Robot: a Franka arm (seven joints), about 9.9 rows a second.
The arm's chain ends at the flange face. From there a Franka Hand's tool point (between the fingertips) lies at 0.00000 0.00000 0.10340 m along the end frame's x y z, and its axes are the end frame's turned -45 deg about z.
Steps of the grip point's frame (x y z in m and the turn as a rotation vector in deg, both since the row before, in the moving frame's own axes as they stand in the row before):
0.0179 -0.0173 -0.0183 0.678 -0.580 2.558
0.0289 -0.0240 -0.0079 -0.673 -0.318 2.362
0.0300 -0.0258 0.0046 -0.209 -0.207 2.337
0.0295 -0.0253 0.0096 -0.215 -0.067 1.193
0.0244 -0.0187 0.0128 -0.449 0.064 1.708
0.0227 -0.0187 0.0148 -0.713 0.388 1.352
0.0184 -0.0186 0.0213 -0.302 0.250 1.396
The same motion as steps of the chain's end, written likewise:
0.0020 -0.0247 -0.0183 0.069 -0.890 2.558
0.0030 -0.0387 -0.0079 -0.701 0.251 2.362
0.0030 -0.0400 0.0046 -0.294 0.001 2.337
0.0028 -0.0391 0.0096 -0.199 0.105 1.193
0.0034 -0.0310 0.0128 -0.272 0.363 1.708
0.0014 -0.0297 0.0148 -0.230 0.779 1.352
-0.0008 -0.0262 0.0213 -0.037 0.390 1.396

